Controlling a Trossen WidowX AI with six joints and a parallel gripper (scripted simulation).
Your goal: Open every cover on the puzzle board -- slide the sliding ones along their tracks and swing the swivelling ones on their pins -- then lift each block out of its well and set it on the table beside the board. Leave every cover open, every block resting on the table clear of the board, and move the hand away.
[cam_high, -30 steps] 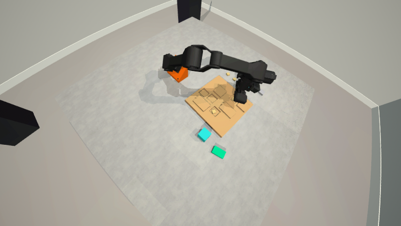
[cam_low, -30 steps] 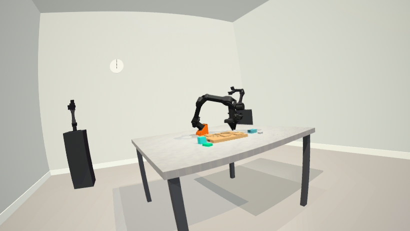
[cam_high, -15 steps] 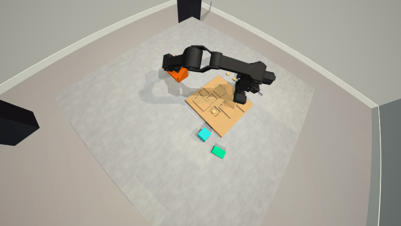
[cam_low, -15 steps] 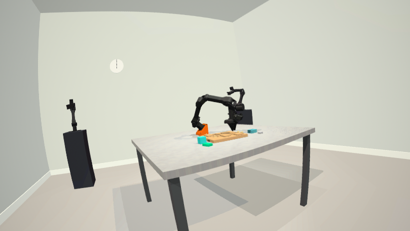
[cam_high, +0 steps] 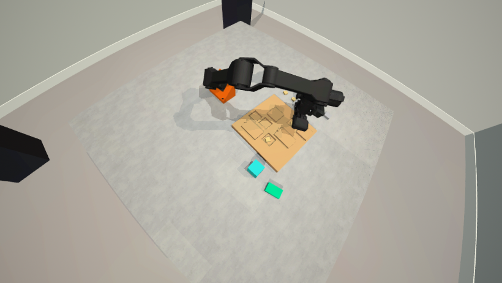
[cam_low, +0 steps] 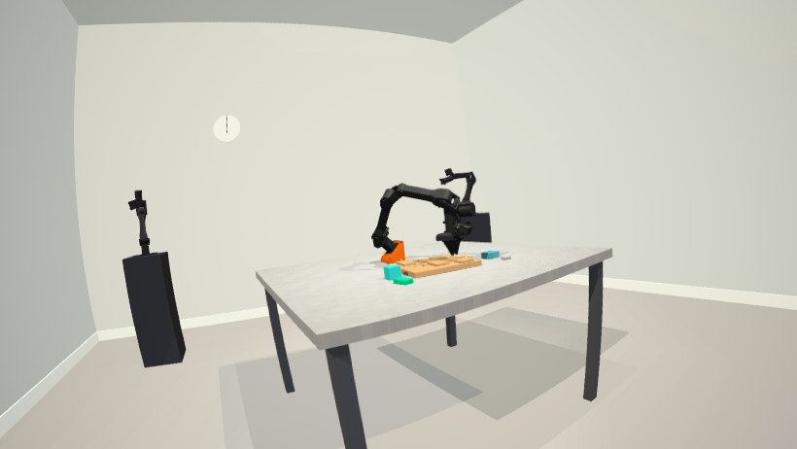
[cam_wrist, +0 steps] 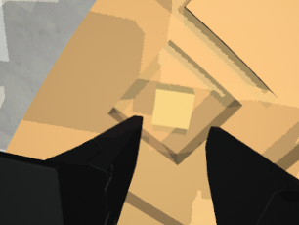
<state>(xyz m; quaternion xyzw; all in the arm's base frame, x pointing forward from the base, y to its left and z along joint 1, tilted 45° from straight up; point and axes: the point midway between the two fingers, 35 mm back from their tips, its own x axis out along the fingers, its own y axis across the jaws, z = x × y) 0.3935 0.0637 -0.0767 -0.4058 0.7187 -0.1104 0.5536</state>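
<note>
My gripper tip is now 1 cm short of the cyan block, 30 cm to the left of it and 2 cm above it. Also, from my gripper tip: green block: 12 cm ahead, 31 cm to the right, 4 cm below; small grey block: 11 cm ahead, 19 cm to the left, 4 cm below.
</note>
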